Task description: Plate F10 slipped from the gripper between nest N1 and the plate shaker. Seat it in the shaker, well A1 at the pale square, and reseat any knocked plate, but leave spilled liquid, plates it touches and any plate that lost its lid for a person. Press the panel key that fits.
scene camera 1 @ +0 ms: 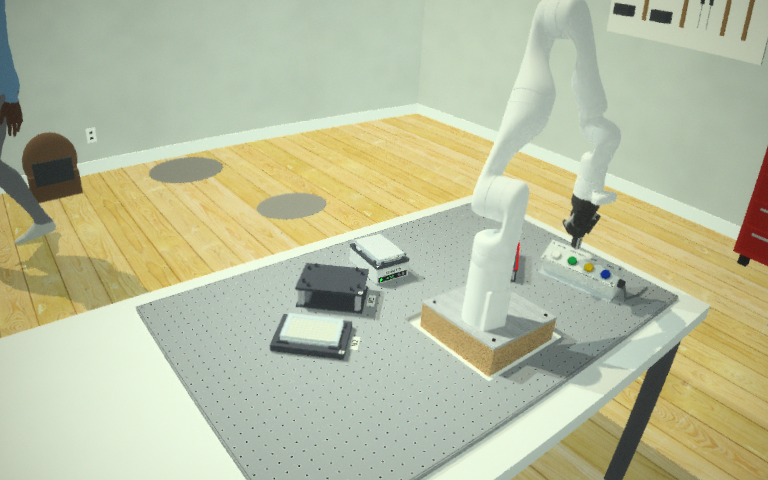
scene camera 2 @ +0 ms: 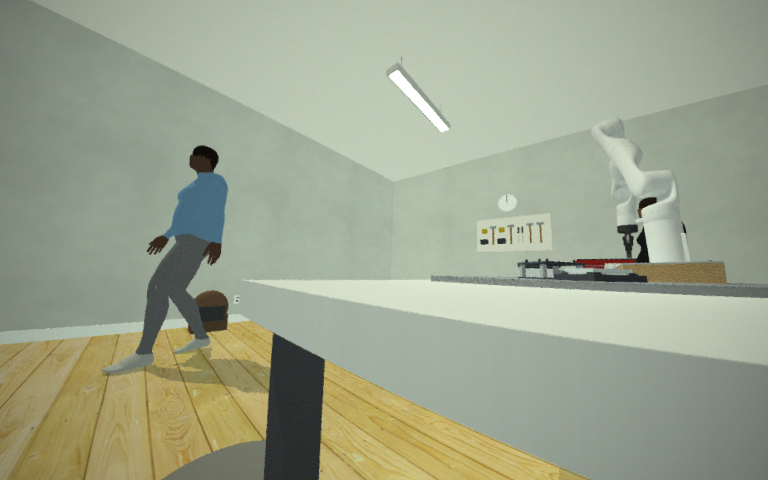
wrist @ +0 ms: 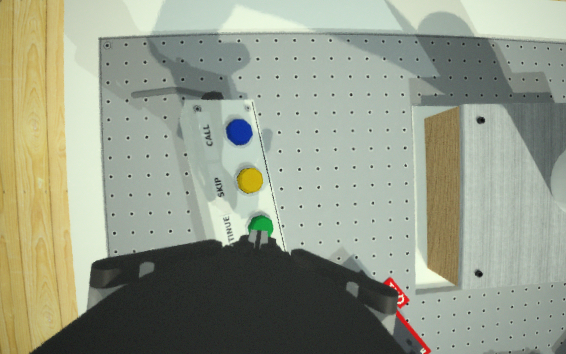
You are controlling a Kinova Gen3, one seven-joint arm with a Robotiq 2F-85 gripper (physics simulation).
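Frame: origin at the arm's base, x right, y ahead, z up, level; metres.
Where they show: gripper, fingertip midpoint: (scene camera 1: 575,248) (scene camera 2: 629,258) (wrist: 257,242); arm's base, origin of the base link: (scene camera 1: 481,318) (scene camera 2: 669,264).
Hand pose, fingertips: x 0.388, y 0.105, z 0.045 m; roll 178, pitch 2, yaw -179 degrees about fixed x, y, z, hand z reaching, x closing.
Observation:
Things, the pixels of their top centre, and the offset from my fingertips. "spot": a spot on its surface instead.
- button panel, middle of its top: (wrist: 229,213) (scene camera 1: 585,255) dx +0.030, dy -0.016, dz -0.021 m
- green CONTINUE button, middle of its top: (wrist: 259,231) (scene camera 1: 573,257) dx +0.001, dy -0.001, dz -0.030 m
- Yellow SKIP, middle of its top: (wrist: 251,180) (scene camera 1: 589,264) dx +0.015, dy -0.049, dz -0.030 m
- blue CALL, middle of its top: (wrist: 240,129) (scene camera 1: 606,271) dx +0.033, dy -0.095, dz -0.030 m
- white-topped plate, middle of its top: (scene camera 1: 379,246) dx -0.453, dy +0.271, dz -0.035 m
- shaker, surface spot: (scene camera 1: 370,272) spot: dx -0.499, dy +0.227, dz -0.082 m
- Dark raised N1, middle of its top: (scene camera 1: 333,274) (scene camera 2: 549,259) dx -0.622, dy +0.191, dz -0.038 m
- pale plate, middle of its top: (scene camera 1: 312,326) (scene camera 2: 597,268) dx -0.733, dy +0.053, dz -0.071 m
- N2, surface spot: (scene camera 1: 277,343) spot: dx -0.817, dy +0.046, dz -0.087 m
- black knob, surface spot: (wrist: 212,95) (scene camera 1: 623,281) spot: dx +0.071, dy -0.131, dz -0.051 m
My gripper (scene camera 1: 576,244) (scene camera 2: 628,254) (wrist: 257,242) is shut and empty, pointing down above the button panel (scene camera 1: 583,276) (wrist: 202,165). In the wrist view its fingertips overlap the lower edge of the green CONTINUE button (scene camera 1: 572,260) (wrist: 260,225); contact cannot be told. Yellow SKIP (scene camera 1: 589,267) (wrist: 250,180) and blue CALL (scene camera 1: 605,274) (wrist: 239,132) stand beside it. A white-topped plate (scene camera 1: 380,247) sits level on the shaker (scene camera 1: 370,272), whose display is green; well A1 is too small to see. Dark raised N1 (scene camera 1: 331,277) stands beside it. A pale plate (scene camera 1: 312,328) sits in N2 (scene camera 1: 277,343).
The red-edged QR1 place (scene camera 1: 516,257) (wrist: 396,293) lies between the panel and the arm's base (scene camera 1: 453,328) (wrist: 500,200). A black knob (scene camera 1: 621,283) (wrist: 212,95) stands at the panel's end. A person in blue (scene camera 2: 201,203) is left of the table; another (scene camera 2: 642,249) is partly hidden behind the arm.

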